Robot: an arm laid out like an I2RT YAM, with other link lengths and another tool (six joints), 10 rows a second.
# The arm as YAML. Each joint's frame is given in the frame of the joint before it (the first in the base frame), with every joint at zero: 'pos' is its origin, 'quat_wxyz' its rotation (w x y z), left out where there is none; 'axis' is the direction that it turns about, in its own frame. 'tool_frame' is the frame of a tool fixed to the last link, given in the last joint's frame.
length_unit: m
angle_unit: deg
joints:
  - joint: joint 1
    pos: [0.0, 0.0, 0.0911]
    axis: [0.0, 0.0, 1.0]
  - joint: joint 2
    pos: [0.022, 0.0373, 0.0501]
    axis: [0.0, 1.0, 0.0]
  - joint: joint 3
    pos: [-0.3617, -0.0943, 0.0]
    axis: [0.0, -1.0, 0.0]
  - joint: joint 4
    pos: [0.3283, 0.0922, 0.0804]
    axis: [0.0, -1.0, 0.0]
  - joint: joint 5
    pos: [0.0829, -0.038, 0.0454]
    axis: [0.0, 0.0, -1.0]
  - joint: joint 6
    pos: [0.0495, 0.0, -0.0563]
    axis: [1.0, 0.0, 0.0]
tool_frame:
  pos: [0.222, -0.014, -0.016]
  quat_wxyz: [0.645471, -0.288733, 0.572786, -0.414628]
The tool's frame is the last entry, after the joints.
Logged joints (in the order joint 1, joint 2, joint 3, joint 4, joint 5, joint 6), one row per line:
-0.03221 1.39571 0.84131 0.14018 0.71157 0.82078
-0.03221 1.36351 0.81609 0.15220 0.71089 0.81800
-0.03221 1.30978 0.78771 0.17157 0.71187 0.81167
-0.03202 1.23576 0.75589 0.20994 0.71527 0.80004
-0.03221 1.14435 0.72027 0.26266 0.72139 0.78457
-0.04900 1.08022 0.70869 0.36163 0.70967 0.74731
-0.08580 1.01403 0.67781 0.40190 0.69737 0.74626
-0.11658 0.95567 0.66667 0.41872 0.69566 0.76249
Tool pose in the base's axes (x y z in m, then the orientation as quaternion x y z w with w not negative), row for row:
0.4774 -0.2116 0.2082 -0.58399 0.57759 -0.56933 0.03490
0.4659 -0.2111 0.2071 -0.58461 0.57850 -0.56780 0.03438
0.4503 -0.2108 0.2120 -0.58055 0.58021 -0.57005 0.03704
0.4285 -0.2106 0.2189 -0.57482 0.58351 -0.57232 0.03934
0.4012 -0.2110 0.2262 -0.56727 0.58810 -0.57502 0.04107
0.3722 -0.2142 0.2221 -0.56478 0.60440 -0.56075 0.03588
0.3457 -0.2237 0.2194 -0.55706 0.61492 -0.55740 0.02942
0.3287 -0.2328 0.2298 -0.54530 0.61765 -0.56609 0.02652
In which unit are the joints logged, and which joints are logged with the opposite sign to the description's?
The joints are logged in radians. Opposite sign: joint 4, joint 6.
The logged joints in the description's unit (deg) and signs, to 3 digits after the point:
-1.845 79.968 48.204 -8.032 40.770 -47.027
-1.845 78.123 46.759 -8.720 40.731 -46.868
-1.845 75.045 45.132 -9.830 40.787 -46.505
-1.835 70.804 43.309 -12.029 40.982 -45.839
-1.845 65.566 41.268 -15.049 41.333 -44.953
-2.807 61.892 40.605 -20.720 40.661 -42.818
-4.916 58.100 38.836 -23.027 39.956 -42.758
-6.680 54.756 38.197 -23.991 39.858 -43.687

